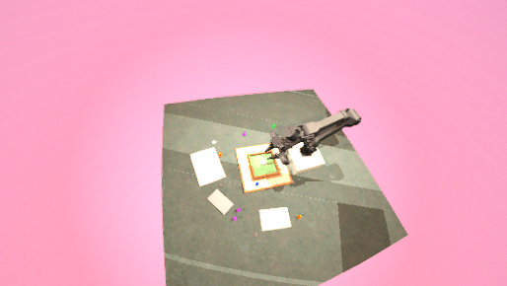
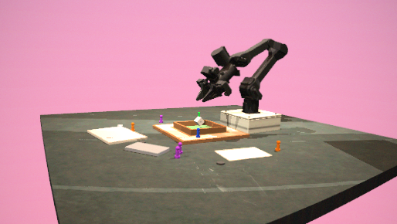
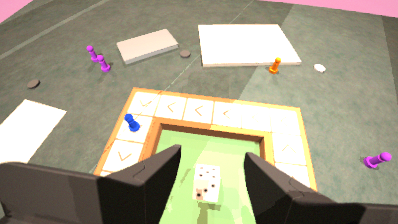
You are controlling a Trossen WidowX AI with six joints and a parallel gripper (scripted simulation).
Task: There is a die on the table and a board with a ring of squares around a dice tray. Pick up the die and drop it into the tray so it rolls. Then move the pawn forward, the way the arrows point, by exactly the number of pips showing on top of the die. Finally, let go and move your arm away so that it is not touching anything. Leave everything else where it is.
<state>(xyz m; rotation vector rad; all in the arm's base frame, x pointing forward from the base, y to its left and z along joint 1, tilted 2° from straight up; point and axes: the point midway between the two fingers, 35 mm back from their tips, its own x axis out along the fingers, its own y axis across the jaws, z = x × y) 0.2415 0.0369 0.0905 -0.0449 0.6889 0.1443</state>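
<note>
Now: the white die 1 cm behind my gripper tip and 4 cm below it. Also, from my gripper tip: blue pawn (5 cm ahead, 12 cm to the left, 10 cm below); dice tray (12 cm below); green pawn (13 cm behind, 30 cm to the right, 11 cm below).
</note>
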